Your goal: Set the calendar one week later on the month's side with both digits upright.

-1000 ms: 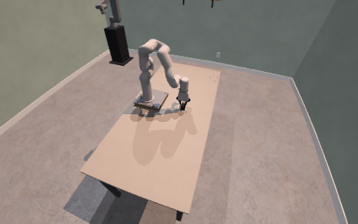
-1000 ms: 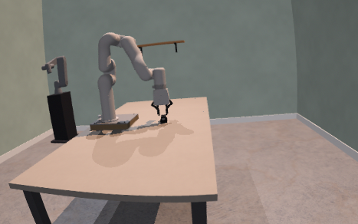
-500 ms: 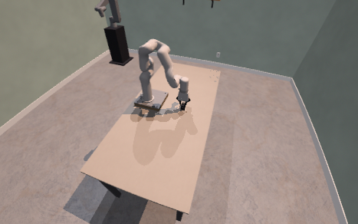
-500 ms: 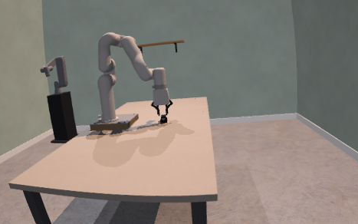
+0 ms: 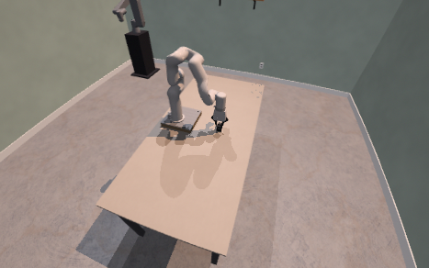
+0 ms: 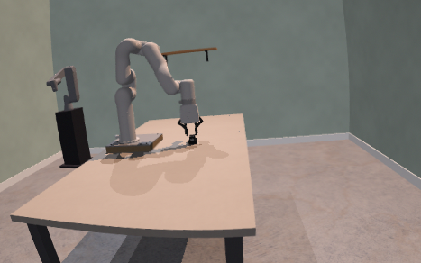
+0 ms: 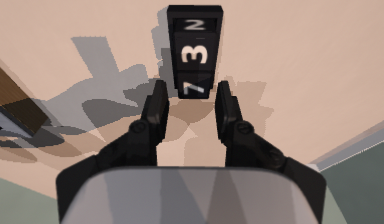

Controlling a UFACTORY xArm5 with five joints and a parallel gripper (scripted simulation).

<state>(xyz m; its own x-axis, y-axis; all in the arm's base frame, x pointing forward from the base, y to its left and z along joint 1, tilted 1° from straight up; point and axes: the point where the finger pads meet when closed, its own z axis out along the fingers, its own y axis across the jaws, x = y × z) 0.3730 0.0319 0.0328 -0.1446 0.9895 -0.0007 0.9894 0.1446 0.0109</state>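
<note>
The black cube is 4 cm below my hand. From my hand the other things lie so: black calendar tray (6 cm below, 2 cm to the left).
</note>
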